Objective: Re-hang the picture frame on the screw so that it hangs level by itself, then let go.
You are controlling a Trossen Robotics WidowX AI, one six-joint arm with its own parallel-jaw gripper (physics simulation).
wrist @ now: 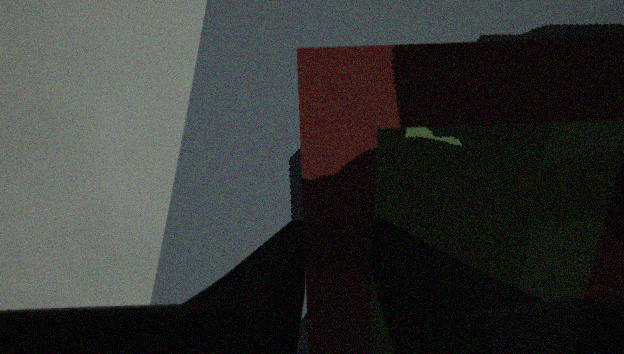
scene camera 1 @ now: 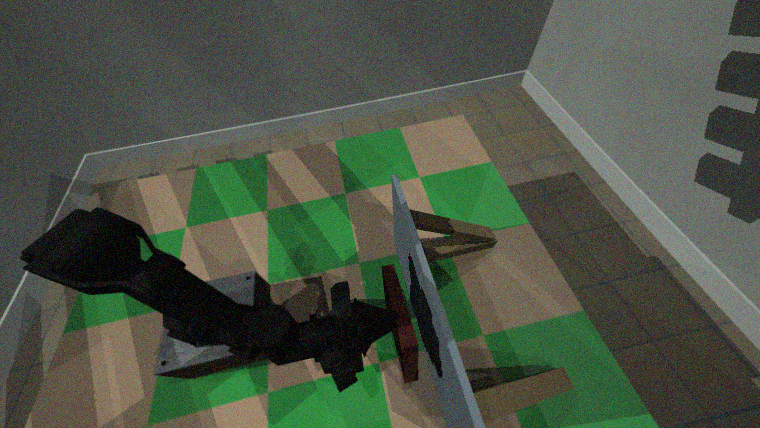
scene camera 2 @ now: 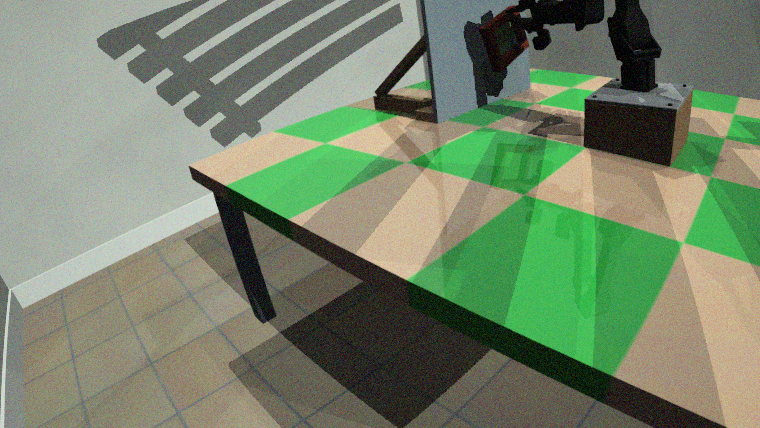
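Seen in the pictures: gripper, between the fingertips: (wrist: 336, 233) (scene camera 1: 399, 319) (scene camera 2: 507, 15); arm's base, origin of its link: (scene camera 1: 214, 329) (scene camera 2: 639, 87).
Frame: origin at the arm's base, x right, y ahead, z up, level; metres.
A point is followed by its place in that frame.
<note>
The picture frame (scene camera 1: 403, 332) {x 0.076, y 0.405, z 0.153 m} (scene camera 2: 489, 50) {x -0.041, y 0.393, z 0.048 m} (wrist: 345, 100) {x 0.092, y 0.398, z 0.146 m} is red with a dark green inner area. It is held upright in front of the blue-grey upright panel (scene camera 1: 405, 233) (scene camera 2: 452, 69) (wrist: 240, 90), with a narrow gap between them in scene camera 1. My gripper (scene camera 1: 394, 317) {x 0.051, y 0.400, z 0.134 m} (scene camera 2: 523, 25) (wrist: 336, 233) {x 0.051, y 0.400, z 0.134 m} is shut on the frame's side bar, one dark finger on each side of it in the wrist view. The frame's top edge looks nearly level in the wrist view. The screw does not show in any view; the frame or shadow may hide it.
Wooden braces (scene camera 1: 457, 229) {x -0.166, y 0.568, z 0.033 m} (scene camera 2: 403, 66) {x -0.195, y 0.558, z 0.018 m} stand behind the panel. My arm's box-shaped base (scene camera 1: 239, 289) {x -0.089, y 0.034, z -0.008 m} (scene camera 2: 627, 124) {x -0.122, y -0.030, z -0.049 m} stands on the green and tan checkered table (scene camera 1: 377, 151) {x -0.607, y 0.400, z -0.113 m} (scene camera 2: 340, 164) {x -0.512, y 0.378, z -0.113 m}, facing the panel. Dark shadows of arm and frame fall on the panel. A wall stands beyond.
</note>
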